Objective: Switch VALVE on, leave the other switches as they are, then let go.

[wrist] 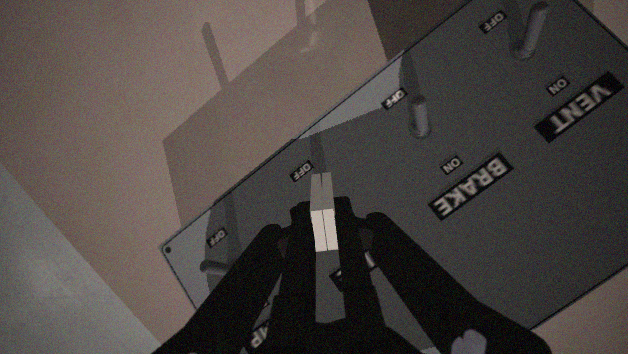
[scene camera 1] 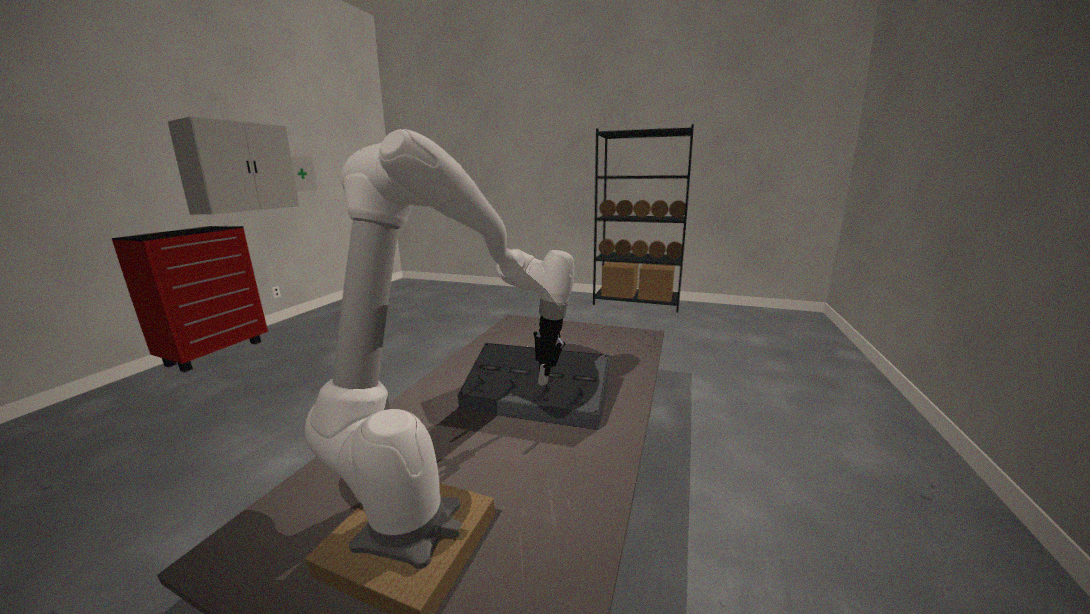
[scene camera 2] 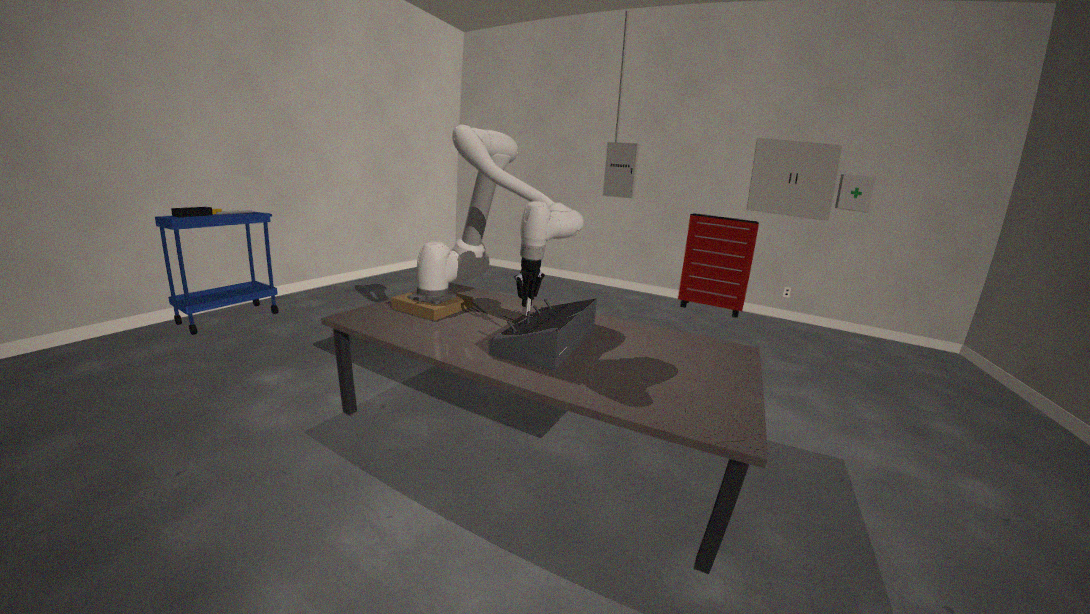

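Pixels of known places: gripper, fingertip midpoint: [wrist: 323,189] [scene camera 1: 542,383] [scene camera 2: 525,313]; arm's base, origin of the base link: [scene camera 1: 408,525] [scene camera 2: 432,297].
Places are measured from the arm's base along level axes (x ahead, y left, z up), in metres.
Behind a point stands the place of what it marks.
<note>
The dark switch panel [scene camera 1: 526,409] @[y -0.130, x 0.525, z -0.012 m] [scene camera 2: 533,347] @[y -0.382, x 0.693, z 0.017 m] [wrist: 500,240] @[y -0.083, x 0.718, z 0.072 m] is a sloped box on the table. My gripper [scene camera 1: 543,375] @[y -0.176, x 0.575, z 0.064 m] [scene camera 2: 527,308] @[y -0.176, x 0.575, z 0.064 m] [wrist: 323,189] @[y -0.176, x 0.575, z 0.064 m] is shut and empty, its pale fingertips pressed together low over the panel, at the VALVE position. In the wrist view the fingers hide the VALVE lever and most of its name plate, so its setting cannot be told. An OFF label [wrist: 301,171] @[y -0.186, x 0.556, z 0.018 m] shows just beyond the fingertips. The BRAKE lever [wrist: 420,117] @[y -0.070, x 0.583, z 0.059 m] and the VENT lever [wrist: 532,30] @[y 0.048, x 0.588, z 0.057 m] stand to one side. The PUMP lever [wrist: 215,267] @[y -0.302, x 0.567, z 0.064 m] is partly visible on the other side.
The brown table [scene camera 1: 564,488] @[y -0.310, x 0.242, z -0.054 m] [scene camera 2: 686,396] @[y -0.369, x 1.231, z -0.054 m] carries the panel and the arm's wooden base block [scene camera 1: 366,568] @[y 0.025, x -0.116, z 0.002 m] [scene camera 2: 427,306] @[y -0.138, x 0.067, z 0.000 m]. A red drawer cabinet [scene camera 1: 213,293] [scene camera 2: 718,263], a shelf rack [scene camera 1: 644,133] and a blue cart [scene camera 2: 217,220] stand away from the table.
</note>
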